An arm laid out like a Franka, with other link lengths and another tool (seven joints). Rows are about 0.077 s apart.
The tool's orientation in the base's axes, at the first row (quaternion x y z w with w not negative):
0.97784 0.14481 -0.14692 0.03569
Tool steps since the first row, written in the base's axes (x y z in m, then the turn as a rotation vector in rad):
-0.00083 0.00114 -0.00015 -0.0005 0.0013 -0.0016
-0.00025 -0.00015 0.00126 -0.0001 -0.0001 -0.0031
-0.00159 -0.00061 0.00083 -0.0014 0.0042 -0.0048
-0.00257 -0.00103 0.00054 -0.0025 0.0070 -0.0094
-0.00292 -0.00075 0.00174 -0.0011 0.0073 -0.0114
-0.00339 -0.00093 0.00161 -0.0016 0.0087 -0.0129
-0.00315 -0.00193 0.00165 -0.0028 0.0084 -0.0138
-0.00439 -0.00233 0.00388 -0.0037 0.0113 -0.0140
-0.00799 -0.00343 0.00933 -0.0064 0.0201 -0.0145
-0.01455 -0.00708 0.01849 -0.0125 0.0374 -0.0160
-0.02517 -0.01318 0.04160 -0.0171 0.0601 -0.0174
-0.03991 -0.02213 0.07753 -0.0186 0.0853 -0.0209
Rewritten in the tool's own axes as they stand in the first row. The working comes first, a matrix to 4 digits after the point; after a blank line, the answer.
The tool's axes in the first row as the columns of a matrix, in the base's axes (used below as rounded here):
0.9149 0.2937 -0.2770
0.2727 -0.9555 -0.1123
-0.2977 0.0272 -0.9543

-0.00040 -0.00134 0.00025 0.0004 -0.0014 0.0015
-0.00064 0.00010 -0.00112 0.0008 0.0000 0.0030
-0.00187 0.00014 -0.00028 0.0013 -0.0046 0.0045
-0.00279 0.00024 0.00031 0.0024 -0.0077 0.0089
-0.00339 -0.00009 -0.00077 0.0044 -0.0076 0.0104
-0.00383 -0.00006 -0.00049 0.0047 -0.0091 0.0118
-0.00390 0.00096 -0.00049 0.0038 -0.0092 0.0130
-0.00581 0.00104 -0.00222 0.0039 -0.0123 0.0131
-0.01102 0.00118 -0.00631 0.0039 -0.0215 0.0134
-0.02075 0.00299 -0.01282 0.0035 -0.0398 0.0145
-0.03901 0.00633 -0.03125 0.0059 -0.0629 0.0146
-0.06563 0.01153 -0.06045 0.0125 -0.0875 0.0155

